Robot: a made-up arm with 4 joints.
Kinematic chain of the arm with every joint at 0, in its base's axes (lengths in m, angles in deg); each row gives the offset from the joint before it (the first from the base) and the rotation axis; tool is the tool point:
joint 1: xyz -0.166 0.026 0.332 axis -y
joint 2: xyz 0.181 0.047 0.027 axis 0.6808 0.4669 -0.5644
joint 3: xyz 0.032 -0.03 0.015 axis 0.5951 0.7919 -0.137
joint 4: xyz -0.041 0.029 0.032 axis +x
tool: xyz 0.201 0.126 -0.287
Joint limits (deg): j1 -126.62..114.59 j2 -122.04..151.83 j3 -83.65..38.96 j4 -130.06..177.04
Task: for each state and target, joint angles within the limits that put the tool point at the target. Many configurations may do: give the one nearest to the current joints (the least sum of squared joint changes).
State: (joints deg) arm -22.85 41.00 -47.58 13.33
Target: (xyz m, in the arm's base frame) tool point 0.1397 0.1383 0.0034
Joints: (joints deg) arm -12.64 53.05 -25.82 -7.75
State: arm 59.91 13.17 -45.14 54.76
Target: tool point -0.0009 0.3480 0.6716
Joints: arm 80.61 -18.73 -26.81 41.99
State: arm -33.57 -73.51 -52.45 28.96
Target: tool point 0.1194 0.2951 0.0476
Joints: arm -16.61 -80.17 -41.74 34.26
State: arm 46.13 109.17 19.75 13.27
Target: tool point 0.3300 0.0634 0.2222
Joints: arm 2.88 138.62 24.55 38.03
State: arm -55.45 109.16 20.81 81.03
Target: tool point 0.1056 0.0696 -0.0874
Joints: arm -37.39 151.32 13.75 38.00
